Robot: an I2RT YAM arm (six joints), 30 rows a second.
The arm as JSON. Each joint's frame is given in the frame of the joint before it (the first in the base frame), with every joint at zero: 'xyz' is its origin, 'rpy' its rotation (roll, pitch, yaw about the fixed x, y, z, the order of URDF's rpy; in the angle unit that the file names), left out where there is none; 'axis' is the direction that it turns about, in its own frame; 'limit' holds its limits. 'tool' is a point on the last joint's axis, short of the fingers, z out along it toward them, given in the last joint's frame.
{
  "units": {
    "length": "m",
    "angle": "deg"
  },
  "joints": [
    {
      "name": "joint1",
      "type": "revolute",
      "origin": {
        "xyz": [
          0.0,
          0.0,
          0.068
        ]
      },
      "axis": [
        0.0,
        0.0,
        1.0
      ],
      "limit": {
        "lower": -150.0,
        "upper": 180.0
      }
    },
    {
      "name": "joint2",
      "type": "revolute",
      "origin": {
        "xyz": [
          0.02,
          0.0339,
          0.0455
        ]
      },
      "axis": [
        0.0,
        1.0,
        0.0
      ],
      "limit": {
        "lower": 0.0,
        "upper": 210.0
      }
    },
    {
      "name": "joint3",
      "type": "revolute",
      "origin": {
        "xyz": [
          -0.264,
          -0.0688,
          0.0
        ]
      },
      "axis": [
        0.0,
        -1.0,
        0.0
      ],
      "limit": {
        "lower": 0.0,
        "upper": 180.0
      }
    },
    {
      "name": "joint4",
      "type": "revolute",
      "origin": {
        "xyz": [
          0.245,
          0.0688,
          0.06
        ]
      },
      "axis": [
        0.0,
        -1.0,
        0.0
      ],
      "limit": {
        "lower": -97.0,
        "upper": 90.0
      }
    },
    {
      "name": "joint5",
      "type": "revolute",
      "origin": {
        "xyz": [
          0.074,
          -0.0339,
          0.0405
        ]
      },
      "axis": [
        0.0,
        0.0,
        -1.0
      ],
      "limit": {
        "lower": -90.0,
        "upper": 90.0
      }
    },
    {
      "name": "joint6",
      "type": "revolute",
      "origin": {
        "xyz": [
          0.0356,
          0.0,
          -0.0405
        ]
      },
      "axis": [
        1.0,
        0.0,
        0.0
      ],
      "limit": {
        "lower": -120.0,
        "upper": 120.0
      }
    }
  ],
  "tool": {
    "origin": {
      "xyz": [
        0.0,
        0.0,
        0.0
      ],
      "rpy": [
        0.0,
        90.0,
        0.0
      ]
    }
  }
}
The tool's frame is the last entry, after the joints.
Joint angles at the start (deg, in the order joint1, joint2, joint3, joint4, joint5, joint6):
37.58 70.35 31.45 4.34 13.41 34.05
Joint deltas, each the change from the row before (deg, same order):
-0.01 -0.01 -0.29 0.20 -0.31 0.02
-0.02 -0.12 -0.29 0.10 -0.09 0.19
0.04 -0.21 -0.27 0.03 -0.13 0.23
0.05 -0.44 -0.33 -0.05 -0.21 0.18
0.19 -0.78 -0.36 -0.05 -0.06 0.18
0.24 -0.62 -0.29 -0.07 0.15 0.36
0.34 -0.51 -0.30 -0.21 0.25 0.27
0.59 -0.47 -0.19 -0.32 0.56 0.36
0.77 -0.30 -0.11 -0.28 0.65 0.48
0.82 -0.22 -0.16 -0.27 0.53 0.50
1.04 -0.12 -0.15 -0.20 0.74 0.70
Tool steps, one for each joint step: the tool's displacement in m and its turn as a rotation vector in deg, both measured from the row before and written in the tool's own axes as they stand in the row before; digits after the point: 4 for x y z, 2 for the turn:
0.0013 -0.0006 0.0002 -0.21 0.23 0.01
0.0011 -0.0008 -0.0002 -0.02 0.10 0.19
0.0010 -0.0005 -0.0005 -0.12 0.11 0.20
0.0009 -0.0006 -0.0013 -0.24 0.09 0.17
0.0005 0.0000 -0.0024 -0.40 -0.19 0.16
0.0006 0.0002 -0.0020 -0.20 -0.20 0.29
0.0014 0.0002 -0.0017 -0.05 -0.02 0.08
0.0015 0.0010 -0.0019 0.04 -0.07 0.03
0.0018 0.0018 -0.0015 0.00 -0.02 0.04
0.0024 0.0017 -0.0013 -0.07 0.16 0.00
0.0029 0.0023 -0.0012 -0.05 0.13 0.07

